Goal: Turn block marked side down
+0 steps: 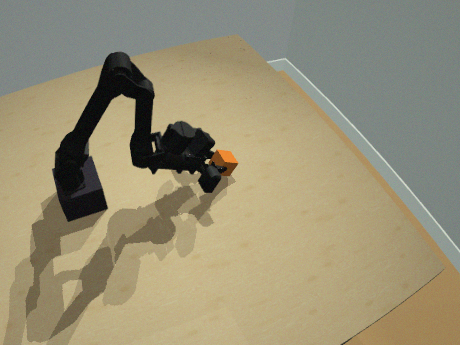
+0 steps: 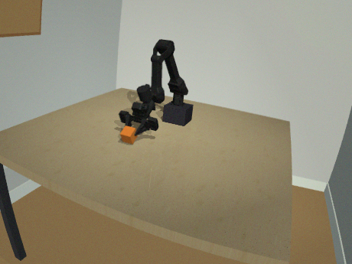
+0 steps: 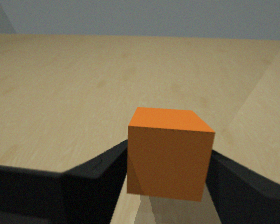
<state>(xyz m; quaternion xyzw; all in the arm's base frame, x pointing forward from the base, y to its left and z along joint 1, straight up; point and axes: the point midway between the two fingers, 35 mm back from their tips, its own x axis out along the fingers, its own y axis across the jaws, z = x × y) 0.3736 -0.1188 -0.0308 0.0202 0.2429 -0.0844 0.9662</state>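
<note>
My gripper tip is now 2 cm above the block.
</note>
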